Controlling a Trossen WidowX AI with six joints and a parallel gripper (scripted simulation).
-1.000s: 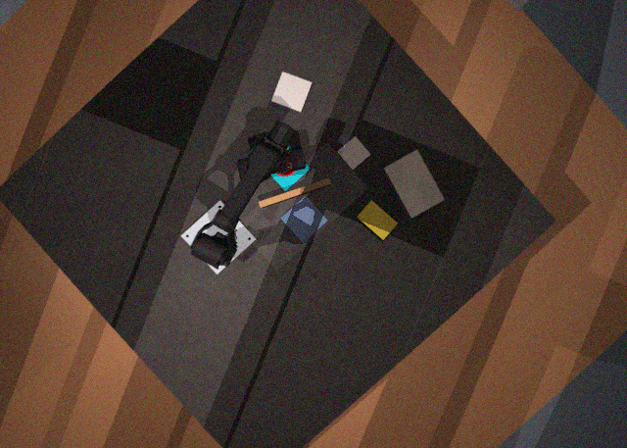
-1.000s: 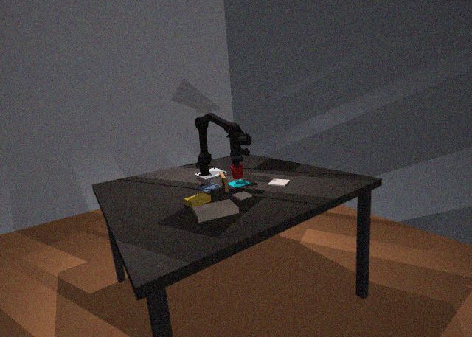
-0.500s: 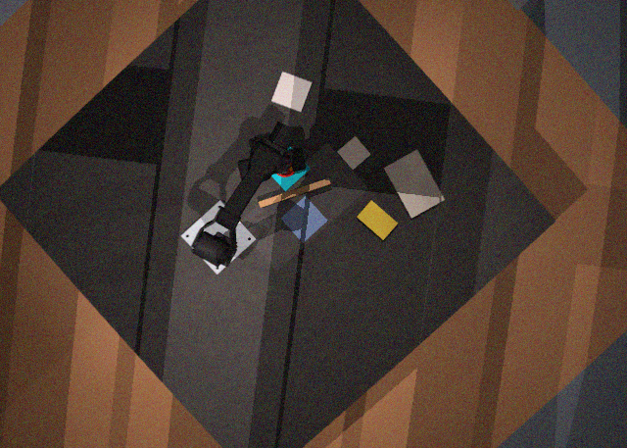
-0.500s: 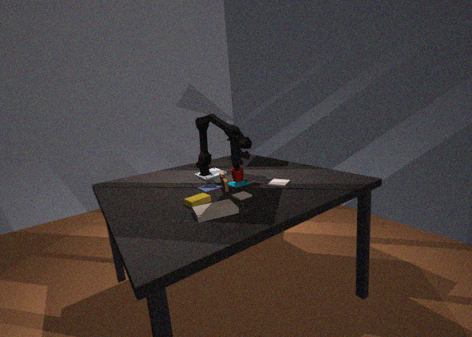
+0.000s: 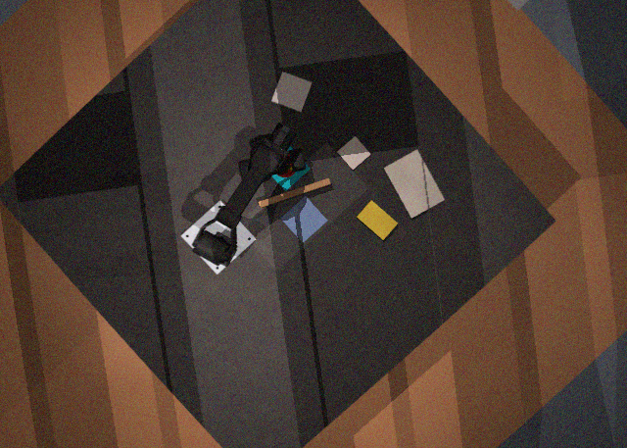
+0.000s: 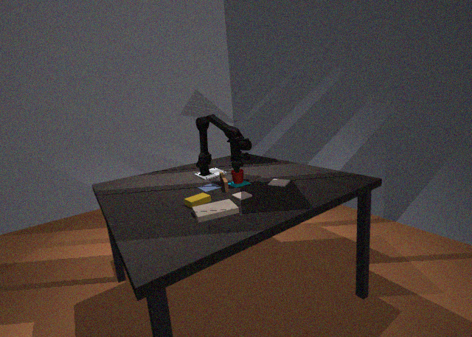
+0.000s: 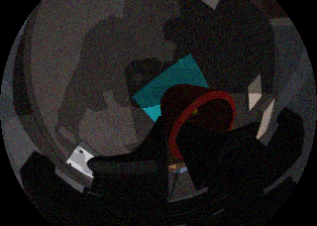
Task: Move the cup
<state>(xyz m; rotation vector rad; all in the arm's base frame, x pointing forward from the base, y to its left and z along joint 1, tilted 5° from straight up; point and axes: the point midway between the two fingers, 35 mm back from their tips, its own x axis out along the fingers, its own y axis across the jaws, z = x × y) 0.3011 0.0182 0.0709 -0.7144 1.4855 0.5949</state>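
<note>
The cup lies 2 cm ahead of my gripper tip and 2 cm to the right of it. Also, from my gripper tip: wooden bar 3 cm behind, 9 cm to the right, 3 cm below; light blue pad 8 cm behind, 16 cm to the right, 5 cm below; teal pad 2 cm ahead, 2 cm to the right, 5 cm below.
</note>
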